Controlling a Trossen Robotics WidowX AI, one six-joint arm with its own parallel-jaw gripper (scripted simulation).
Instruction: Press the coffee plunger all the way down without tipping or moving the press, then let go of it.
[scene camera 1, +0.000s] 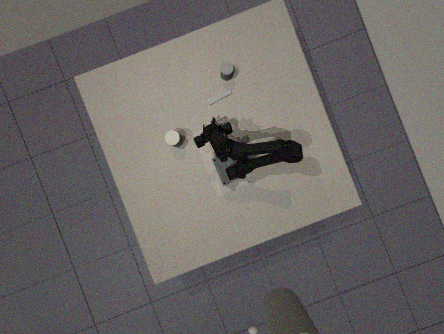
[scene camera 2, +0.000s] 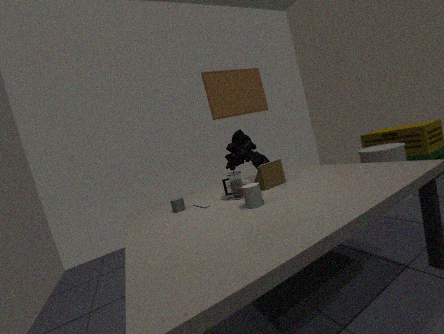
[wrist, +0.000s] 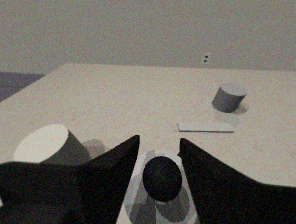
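Note:
There's a grey cup (wrist: 229, 95) that I can see, and a white mug (wrist: 55, 144) as well, and I can also see my own gripper (wrist: 159, 140).

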